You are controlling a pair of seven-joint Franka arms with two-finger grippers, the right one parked.
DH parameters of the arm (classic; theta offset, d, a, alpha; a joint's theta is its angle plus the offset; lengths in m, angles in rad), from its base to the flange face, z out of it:
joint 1: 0 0.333 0 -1.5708
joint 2: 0 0 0 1.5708
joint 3: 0 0.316 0.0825 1.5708
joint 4: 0 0 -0.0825 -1.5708
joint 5: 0 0.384 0 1.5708
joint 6: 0 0 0.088 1.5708
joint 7: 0 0.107 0 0
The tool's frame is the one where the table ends.
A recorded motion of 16 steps. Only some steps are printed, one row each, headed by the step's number.
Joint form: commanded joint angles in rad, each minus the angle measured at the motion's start. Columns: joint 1, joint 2, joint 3, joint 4, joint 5, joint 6, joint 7.
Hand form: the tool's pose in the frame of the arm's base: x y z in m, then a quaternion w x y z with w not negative. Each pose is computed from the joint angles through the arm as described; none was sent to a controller.
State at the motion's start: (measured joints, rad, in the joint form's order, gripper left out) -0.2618 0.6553 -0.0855 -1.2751 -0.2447 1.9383 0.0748
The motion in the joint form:
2: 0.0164 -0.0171 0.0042 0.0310 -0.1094 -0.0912 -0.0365
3: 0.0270 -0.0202 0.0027 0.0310 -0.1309 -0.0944 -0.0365
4: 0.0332 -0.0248 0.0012 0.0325 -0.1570 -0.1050 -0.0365
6: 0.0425 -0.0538 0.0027 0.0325 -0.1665 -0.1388 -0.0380
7: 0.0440 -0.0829 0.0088 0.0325 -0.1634 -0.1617 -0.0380
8: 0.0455 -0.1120 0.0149 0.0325 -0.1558 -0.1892 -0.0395
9: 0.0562 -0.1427 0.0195 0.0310 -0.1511 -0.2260 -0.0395
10: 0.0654 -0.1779 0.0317 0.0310 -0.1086 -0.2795 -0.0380
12: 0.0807 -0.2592 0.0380 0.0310 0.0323 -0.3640 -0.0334
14: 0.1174 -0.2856 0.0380 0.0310 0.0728 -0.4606 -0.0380
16: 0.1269 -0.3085 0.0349 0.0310 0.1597 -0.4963 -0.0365
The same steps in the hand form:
2: 0.6884 -0.2467 0.3955 0.18818 0.97374 -0.12044 -0.04373
3: 0.6899 -0.2417 0.3983 0.19886 0.97247 -0.11311 -0.04432
4: 0.6895 -0.2402 0.4025 0.21153 0.97018 -0.10834 -0.04770
6: 0.6856 -0.2337 0.4212 0.21614 0.96911 -0.10789 -0.04965
7: 0.6817 -0.2290 0.4401 0.21386 0.96949 -0.11075 -0.04561
8: 0.6767 -0.2238 0.4582 0.20919 0.97026 -0.11372 -0.04371
9: 0.6715 -0.2134 0.4761 0.20598 0.97083 -0.11399 -0.04553
10: 0.6646 -0.1967 0.4946 0.18244 0.97493 -0.11719 -0.04997
12: 0.6467 -0.1672 0.5388 0.11156 0.98450 -0.12831 -0.04300
14: 0.6364 -0.1378 0.5480 0.08894 0.98663 -0.11448 -0.07450
16: 0.6299 -0.1224 0.5589 0.04551 0.98955 -0.11266 -0.07757

